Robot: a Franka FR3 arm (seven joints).
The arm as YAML. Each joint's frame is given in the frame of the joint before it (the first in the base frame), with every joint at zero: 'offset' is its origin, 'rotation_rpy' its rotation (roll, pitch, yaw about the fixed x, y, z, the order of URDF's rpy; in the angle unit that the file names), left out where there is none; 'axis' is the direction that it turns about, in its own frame. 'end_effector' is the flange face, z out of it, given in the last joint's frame.
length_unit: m
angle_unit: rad
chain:
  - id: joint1
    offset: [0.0, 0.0, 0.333]
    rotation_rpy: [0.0, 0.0, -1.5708]
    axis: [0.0, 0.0, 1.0]
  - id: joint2
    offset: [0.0, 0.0, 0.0]
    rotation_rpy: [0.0, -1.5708, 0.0]
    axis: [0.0, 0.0, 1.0]
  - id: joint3
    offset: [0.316, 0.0, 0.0]
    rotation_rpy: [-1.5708, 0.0, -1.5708]
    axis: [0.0, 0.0, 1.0]
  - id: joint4
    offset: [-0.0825, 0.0, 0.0]
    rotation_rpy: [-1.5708, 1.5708, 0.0]
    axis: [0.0, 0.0, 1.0]
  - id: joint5
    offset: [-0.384, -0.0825, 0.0]
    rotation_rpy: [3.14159, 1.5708, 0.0]
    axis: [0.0, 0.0, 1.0]
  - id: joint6
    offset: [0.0, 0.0, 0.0]
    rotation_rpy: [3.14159, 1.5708, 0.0]
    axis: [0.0, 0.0, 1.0]
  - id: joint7
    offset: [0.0, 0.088, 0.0]
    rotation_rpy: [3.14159, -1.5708, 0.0]
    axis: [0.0, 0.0, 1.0]
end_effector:
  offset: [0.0, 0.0, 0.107]
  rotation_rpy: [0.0, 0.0, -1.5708]
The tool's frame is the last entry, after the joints.
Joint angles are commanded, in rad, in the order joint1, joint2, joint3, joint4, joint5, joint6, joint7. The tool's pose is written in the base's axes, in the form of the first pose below.
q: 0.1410, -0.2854, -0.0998, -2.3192, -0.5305, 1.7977, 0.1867
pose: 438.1 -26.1 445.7; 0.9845 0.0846 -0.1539; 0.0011 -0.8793 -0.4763; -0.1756 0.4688 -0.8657
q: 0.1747, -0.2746, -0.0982, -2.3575, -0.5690, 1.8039, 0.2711
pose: 433.0 -13.0 425.9; 0.9845 0.0711 -0.1605; -0.0223 -0.8560 -0.5165; -0.1741 0.5121 -0.8411
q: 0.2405, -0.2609, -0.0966, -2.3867, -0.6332, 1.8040, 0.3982
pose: 429.3 11.6 410.1; 0.9898 0.0491 -0.1339; -0.0385 -0.8124 -0.5819; -0.1373 0.5811 -0.8022
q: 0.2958, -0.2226, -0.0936, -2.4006, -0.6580, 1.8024, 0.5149
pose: 427.6 35.1 389.2; 0.9915 0.0191 -0.1287; -0.0652 -0.7832 -0.6184; -0.1126 0.6215 -0.7753
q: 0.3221, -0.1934, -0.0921, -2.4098, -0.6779, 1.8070, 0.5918
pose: 426.7 46.1 374.1; 0.9921 -0.0060 -0.1251; -0.0856 -0.7616 -0.6424; -0.0915 0.6480 -0.7561
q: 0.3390, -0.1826, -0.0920, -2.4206, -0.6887, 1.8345, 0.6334
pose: 426.3 54.9 366.2; 0.9947 -0.0189 -0.1013; -0.0802 -0.7593 -0.6458; -0.0647 0.6505 -0.7568
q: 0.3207, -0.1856, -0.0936, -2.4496, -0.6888, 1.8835, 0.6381
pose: 423.6 49.4 356.8; 0.9953 -0.0249 -0.0932; -0.0783 -0.7734 -0.6291; -0.0564 0.6334 -0.7717
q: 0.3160, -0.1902, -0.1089, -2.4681, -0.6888, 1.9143, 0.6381
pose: 421.8 42.9 351.8; 0.9953 -0.0326 -0.0914; -0.0822 -0.7843 -0.6149; -0.0517 0.6195 -0.7833
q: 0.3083, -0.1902, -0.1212, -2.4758, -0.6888, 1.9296, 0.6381
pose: 421.8 35.6 348.9; 0.9943 -0.0438 -0.0973; -0.0941 -0.7896 -0.6064; -0.0503 0.6121 -0.7892
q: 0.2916, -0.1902, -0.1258, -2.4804, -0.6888, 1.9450, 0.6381
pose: 422.5 27.9 347.4; 0.9932 -0.0585 -0.1011; -0.1077 -0.7940 -0.5983; -0.0452 0.6050 -0.7949
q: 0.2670, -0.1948, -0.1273, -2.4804, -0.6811, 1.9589, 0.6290
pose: 424.2 18.4 349.4; 0.9915 -0.0772 -0.1051; -0.1244 -0.8022 -0.5840; -0.0393 0.5921 -0.8049
